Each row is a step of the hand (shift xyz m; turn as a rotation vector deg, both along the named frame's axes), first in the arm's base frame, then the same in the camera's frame.
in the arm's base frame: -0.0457 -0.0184 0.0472 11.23 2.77 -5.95
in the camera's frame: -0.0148 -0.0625 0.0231 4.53 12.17 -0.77
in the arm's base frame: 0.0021 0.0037 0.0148 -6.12 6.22 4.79
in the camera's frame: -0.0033 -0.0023 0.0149 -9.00 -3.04 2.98
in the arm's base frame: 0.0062 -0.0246 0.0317 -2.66 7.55 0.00
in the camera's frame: 0.0207 -0.0213 0.0277 -7.71 2.14 0.11
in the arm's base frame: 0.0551 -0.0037 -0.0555 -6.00 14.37 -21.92
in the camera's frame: 0.0390 0.0607 -0.0304 -13.08 12.04 -20.17
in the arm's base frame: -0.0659 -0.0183 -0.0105 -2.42 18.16 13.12
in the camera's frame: -0.0205 -0.0546 -0.0373 -17.61 2.91 13.76
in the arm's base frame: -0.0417 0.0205 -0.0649 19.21 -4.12 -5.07
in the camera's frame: -0.0338 0.0059 -0.0720 14.57 13.98 2.03
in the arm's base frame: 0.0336 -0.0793 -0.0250 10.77 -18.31 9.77
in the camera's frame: 0.0866 -0.0084 -0.0219 20.16 -5.85 10.29
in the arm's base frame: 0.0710 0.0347 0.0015 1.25 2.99 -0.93
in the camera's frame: 0.0107 0.0708 0.0334 -1.68 2.92 0.07
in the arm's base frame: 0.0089 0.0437 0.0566 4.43 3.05 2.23
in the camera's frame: -0.0366 0.0080 0.0616 -0.27 4.06 4.17
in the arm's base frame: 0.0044 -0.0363 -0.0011 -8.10 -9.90 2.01
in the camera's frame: 0.0325 -0.0161 -0.0047 3.48 -12.18 -2.70
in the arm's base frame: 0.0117 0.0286 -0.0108 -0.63 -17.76 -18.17
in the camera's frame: -0.0161 0.0285 -0.0012 16.07 -2.96 -19.47
